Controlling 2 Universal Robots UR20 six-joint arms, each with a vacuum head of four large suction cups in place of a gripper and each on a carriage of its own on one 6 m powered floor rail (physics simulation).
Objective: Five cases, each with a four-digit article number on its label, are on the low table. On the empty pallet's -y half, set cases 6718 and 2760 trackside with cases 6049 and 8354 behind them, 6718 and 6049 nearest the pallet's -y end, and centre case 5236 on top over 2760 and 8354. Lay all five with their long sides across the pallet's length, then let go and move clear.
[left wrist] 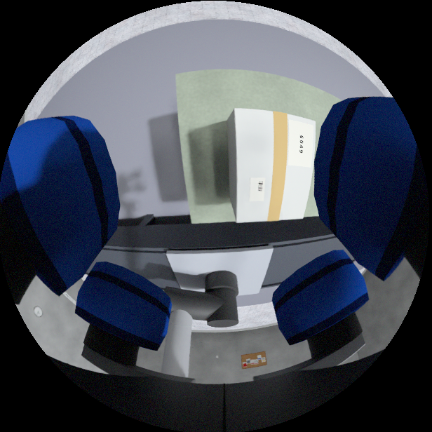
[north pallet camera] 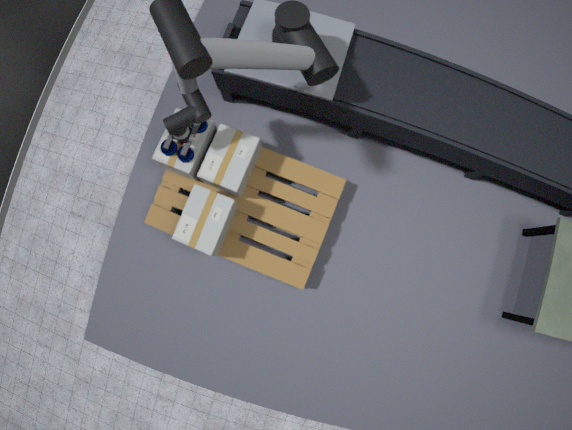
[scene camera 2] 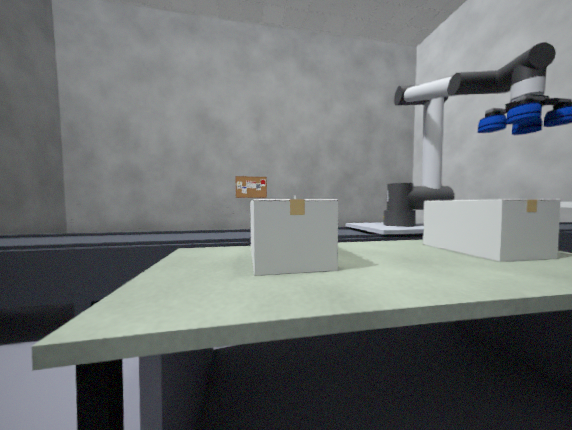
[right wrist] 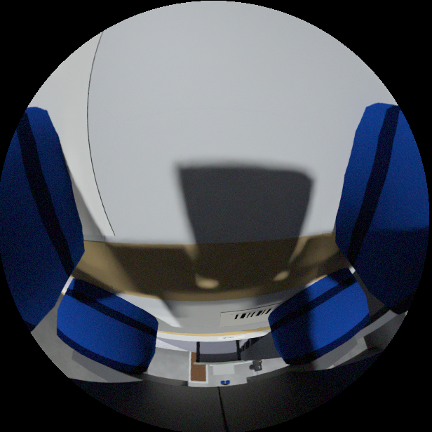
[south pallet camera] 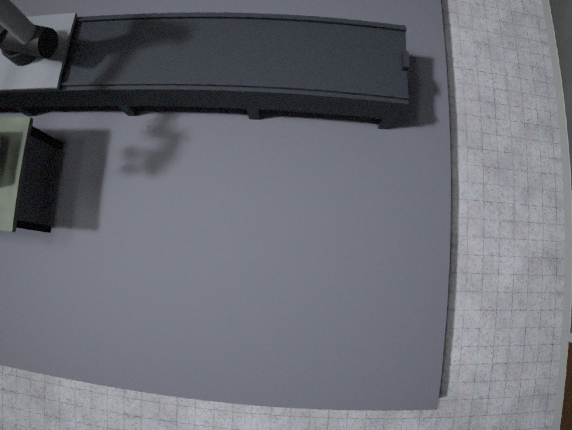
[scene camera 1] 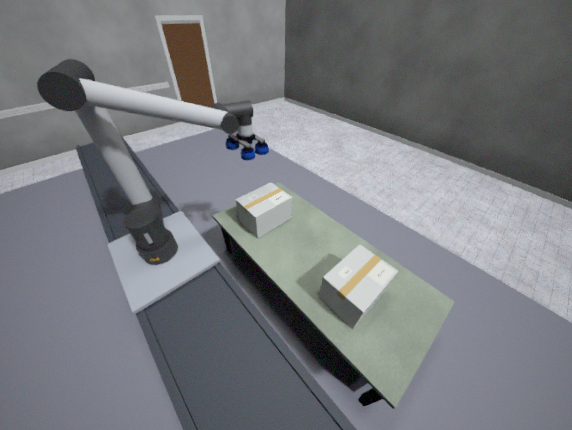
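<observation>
Case 6049 (scene camera 1: 263, 209) (scene camera 2: 467, 229) (left wrist: 255, 165) lies near one end of the green table (scene camera 1: 415, 320) (scene camera 2: 175, 305) (left wrist: 205, 90). Another case (scene camera 1: 356, 287) (scene camera 2: 295, 237) lies towards the other end, number unreadable. My left suction head (scene camera 1: 247, 146) (scene camera 2: 525, 117) (left wrist: 218, 245) hangs empty, high beyond 6049's end. My right suction head (north pallet camera: 184, 140) (right wrist: 213, 267) holds a case (north pallet camera: 199, 150) (right wrist: 225, 100) at the pallet's (north pallet camera: 275, 270) trackside left corner; its number and underside are hidden. A second case (north pallet camera: 230, 160) lies close beside it. A third case (north pallet camera: 205, 220) lies behind, away from the track. Both numbers are too small to read.
The rail (north pallet camera: 450, 110) (south pallet camera: 240, 55) runs along the pallet and table. The right arm's carriage (north pallet camera: 342, 30) is at the rail end near the pallet. The left arm's carriage (scene camera 1: 185, 230) (south pallet camera: 65, 30) is beside the table. The pallet's right half shows bare boards.
</observation>
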